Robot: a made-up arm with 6 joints.
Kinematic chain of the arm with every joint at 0, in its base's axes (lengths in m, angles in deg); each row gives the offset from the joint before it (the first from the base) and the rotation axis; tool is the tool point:
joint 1: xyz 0 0 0.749 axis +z
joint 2: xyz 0.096 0 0 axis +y
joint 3: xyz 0 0 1.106 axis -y
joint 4: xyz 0 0 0.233 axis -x
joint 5: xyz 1.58 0 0 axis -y
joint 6: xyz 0.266 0 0 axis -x
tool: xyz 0 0 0
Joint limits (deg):
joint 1: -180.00..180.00
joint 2: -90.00..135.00
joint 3: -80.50..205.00
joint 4: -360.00..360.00
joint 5: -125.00..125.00
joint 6: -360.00..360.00
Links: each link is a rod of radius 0.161 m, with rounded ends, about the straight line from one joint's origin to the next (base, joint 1, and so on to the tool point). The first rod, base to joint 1, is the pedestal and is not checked.
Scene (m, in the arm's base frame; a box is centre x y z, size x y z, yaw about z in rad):
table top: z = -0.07
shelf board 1: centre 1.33 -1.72 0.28 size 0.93 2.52 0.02 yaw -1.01
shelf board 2: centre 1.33 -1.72 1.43 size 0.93 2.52 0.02 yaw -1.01
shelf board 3: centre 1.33 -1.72 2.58 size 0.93 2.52 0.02 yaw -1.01
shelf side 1: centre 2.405 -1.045 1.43 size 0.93 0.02 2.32 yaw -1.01
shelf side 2: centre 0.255 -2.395 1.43 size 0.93 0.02 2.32 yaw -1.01
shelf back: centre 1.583 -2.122 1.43 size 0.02 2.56 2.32 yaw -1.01
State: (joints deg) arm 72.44 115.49 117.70 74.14 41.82 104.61
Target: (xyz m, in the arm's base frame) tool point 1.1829 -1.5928 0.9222
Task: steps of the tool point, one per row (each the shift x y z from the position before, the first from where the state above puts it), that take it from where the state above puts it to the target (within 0.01 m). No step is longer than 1 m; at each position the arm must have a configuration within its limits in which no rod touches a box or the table.
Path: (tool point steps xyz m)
1: -0.1989 -0.1706 0.9154
2: -0.2428 -0.4762 0.7517
3: -0.2279 -0.6992 0.4938
4: -0.1690 -0.8062 0.1858
5: -0.0879 -0.7846 -0.1226
6: -0.0091 -0.6464 -0.3834
7: 0.0460 -0.4211 -0.5587
8: 0.0653 -0.1546 -0.6262
9: 0.3767 -0.1967 -0.0879
10: 0.4500 -0.0789 -0.1203
11: 0.4803 0.0632 -0.1485

